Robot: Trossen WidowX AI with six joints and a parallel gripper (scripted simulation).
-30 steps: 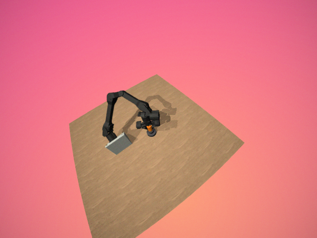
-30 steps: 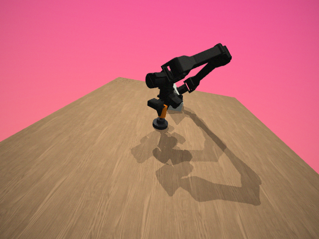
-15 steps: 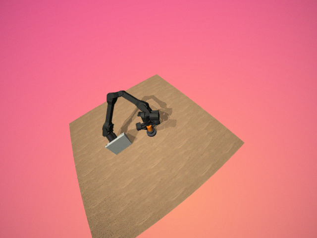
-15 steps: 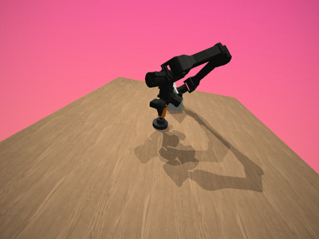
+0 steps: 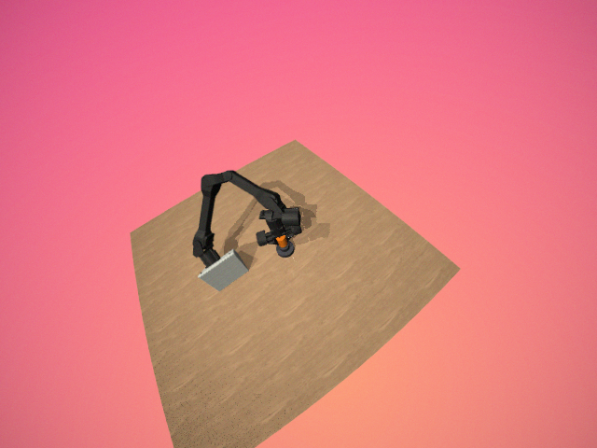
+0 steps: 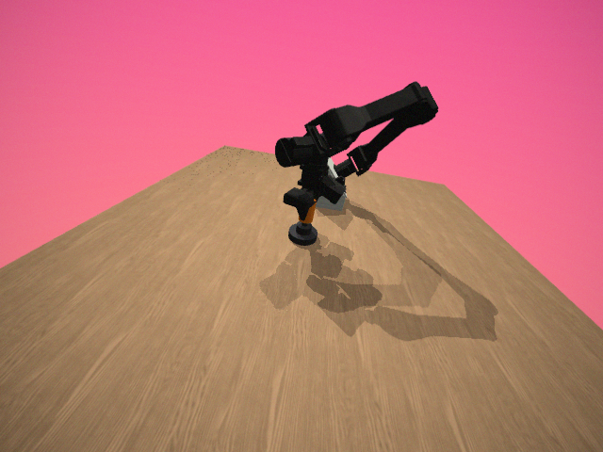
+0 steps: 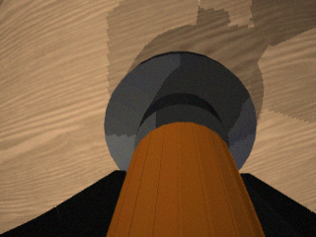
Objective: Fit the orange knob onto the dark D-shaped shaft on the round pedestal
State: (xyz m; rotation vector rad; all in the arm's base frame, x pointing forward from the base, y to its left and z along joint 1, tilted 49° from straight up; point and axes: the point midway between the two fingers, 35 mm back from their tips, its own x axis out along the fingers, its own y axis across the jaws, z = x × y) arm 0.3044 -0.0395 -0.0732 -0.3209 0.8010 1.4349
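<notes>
The orange knob lies 20 mm above my gripper tip. Round my gripper tip: dark round pedestal: 40 mm below.
</notes>
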